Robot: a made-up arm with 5 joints. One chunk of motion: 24 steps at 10 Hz.
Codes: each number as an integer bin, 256 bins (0 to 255) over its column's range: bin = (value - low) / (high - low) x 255, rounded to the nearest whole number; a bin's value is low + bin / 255 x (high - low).
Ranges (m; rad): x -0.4..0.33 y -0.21..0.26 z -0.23..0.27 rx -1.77..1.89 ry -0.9..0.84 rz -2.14..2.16
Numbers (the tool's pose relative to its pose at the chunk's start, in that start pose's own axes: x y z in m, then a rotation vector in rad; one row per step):
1: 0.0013 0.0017 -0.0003 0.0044 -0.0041 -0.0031
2: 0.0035 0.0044 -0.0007 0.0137 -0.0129 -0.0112
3: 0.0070 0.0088 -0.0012 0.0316 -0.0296 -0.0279
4: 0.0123 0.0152 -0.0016 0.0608 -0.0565 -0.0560
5: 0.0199 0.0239 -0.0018 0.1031 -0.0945 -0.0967
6: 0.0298 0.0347 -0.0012 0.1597 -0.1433 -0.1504
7: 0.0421 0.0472 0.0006 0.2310 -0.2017 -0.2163
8: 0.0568 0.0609 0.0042 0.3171 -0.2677 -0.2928
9: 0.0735 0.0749 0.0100 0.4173 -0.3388 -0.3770
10: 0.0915 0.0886 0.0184 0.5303 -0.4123 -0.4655
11: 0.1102 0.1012 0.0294 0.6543 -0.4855 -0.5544
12: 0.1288 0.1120 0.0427 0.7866 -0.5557 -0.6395
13: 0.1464 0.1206 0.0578 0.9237 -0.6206 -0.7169
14: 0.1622 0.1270 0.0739 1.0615 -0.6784 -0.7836
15: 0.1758 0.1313 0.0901 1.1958 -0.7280 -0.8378
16: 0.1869 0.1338 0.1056 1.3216 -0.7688 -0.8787
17: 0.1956 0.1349 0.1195 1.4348 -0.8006 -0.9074
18: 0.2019 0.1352 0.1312 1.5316 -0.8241 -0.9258
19: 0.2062 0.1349 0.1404 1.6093 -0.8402 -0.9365
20: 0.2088 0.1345 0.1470 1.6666 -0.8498 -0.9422
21: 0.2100 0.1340 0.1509 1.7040 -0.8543 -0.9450
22: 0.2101 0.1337 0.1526 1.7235 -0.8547 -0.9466
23: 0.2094 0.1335 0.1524 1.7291 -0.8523 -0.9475
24: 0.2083 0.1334 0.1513 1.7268 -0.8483 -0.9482
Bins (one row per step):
1: 140 115 117 124 131 127
2: 141 116 117 124 130 126
3: 142 119 117 126 128 125
4: 144 122 116 128 124 124
5: 147 127 116 131 118 121
6: 150 133 117 134 111 118
7: 154 140 118 139 102 114
8: 160 147 119 145 93 110
9: 165 155 122 152 82 105
10: 172 162 127 160 71 99
11: 178 169 132 169 61 94
12: 185 175 139 178 50 89
13: 191 179 147 188 41 84
14: 196 183 155 197 32 80
15: 201 185 163 207 25 77
16: 205 187 171 215 19 75
17: 208 187 178 223 15 73
18: 210 187 184 230 11 72
19: 212 187 189 235 9 71
20: 213 187 192 239 7 71
21: 213 187 194 242 7 71
22: 213 186 195 243 7 71
23: 213 186 195 244 7 71
24: 212 186 194 244 8 71

